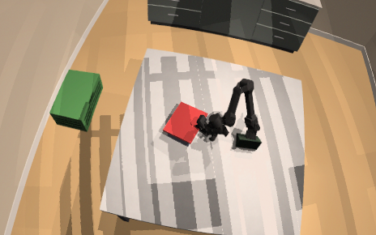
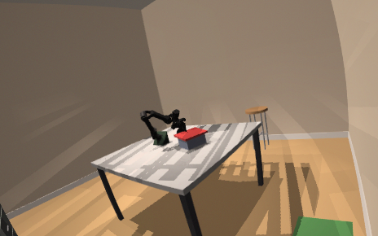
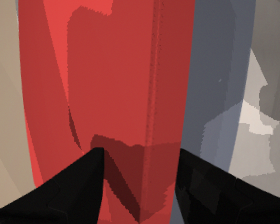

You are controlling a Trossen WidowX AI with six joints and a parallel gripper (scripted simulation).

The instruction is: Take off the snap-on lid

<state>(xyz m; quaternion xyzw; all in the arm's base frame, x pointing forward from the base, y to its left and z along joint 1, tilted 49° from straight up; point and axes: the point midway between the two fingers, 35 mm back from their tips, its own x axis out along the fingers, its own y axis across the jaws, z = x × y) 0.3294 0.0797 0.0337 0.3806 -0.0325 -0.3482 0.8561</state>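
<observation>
Now: gripper tip 70 mm short of the red lid and 20 mm to the left of it. From my gripper tip the other things lie so: grey storage box 70 mm ahead, 20 mm to the right, 60 mm below.
</observation>
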